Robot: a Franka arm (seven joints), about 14 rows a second.
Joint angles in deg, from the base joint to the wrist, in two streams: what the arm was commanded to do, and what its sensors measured. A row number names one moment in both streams.
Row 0, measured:
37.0, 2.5, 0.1, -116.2, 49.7, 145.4, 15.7
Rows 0 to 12, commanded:
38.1, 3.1, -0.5, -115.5, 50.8, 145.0, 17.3
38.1, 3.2, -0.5, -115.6, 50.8, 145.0, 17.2
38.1, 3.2, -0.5, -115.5, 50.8, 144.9, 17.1
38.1, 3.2, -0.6, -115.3, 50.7, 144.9, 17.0
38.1, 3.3, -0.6, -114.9, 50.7, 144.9, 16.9
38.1, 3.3, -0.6, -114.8, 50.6, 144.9, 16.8
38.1, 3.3, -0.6, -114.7, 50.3, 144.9, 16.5
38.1, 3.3, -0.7, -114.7, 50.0, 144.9, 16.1
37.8, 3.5, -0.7, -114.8, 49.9, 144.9, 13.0
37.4, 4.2, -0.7, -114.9, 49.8, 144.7, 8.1
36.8, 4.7, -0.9, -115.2, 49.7, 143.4, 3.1
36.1, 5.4, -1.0, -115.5, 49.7, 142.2, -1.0
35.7, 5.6, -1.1, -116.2, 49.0, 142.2, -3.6
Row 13, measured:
36.8, 4.5, -0.8, -115.9, 49.5, 143.3, 2.5
